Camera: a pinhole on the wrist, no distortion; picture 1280 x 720 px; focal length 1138.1 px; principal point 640.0 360.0 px. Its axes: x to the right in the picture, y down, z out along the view. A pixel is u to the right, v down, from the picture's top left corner.
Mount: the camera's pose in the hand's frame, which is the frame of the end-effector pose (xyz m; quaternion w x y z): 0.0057 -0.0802 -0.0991 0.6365 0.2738 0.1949 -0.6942
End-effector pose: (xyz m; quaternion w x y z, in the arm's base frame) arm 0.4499 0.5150 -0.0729 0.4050 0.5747 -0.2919 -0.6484
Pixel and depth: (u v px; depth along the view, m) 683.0 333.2 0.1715
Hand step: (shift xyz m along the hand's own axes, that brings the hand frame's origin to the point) -0.0212 -0.1910 0.0293
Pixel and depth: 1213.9 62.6 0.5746
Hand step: -0.2304 -0.6440 0.1520
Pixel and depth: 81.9 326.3 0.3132
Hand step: -0.0387 -0.1537 0.2391
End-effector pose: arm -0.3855 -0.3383 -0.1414 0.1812 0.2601 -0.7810 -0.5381
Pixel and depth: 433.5 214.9 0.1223
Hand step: -0.0250 -0.1369 0.0083
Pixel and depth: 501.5 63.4 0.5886
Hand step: -0.2211 -0.3715 0.3896
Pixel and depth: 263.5 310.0 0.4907
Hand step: -0.0740 -0.2554 0.3811
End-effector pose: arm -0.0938 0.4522 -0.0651 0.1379 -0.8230 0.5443 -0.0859
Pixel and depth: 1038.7 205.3 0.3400
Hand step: -0.0897 -0.3780 0.0857
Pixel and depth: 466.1 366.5 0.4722
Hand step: -0.0511 -0.3168 0.3120
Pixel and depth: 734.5 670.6 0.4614
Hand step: 0.0680 -0.4100 0.2438
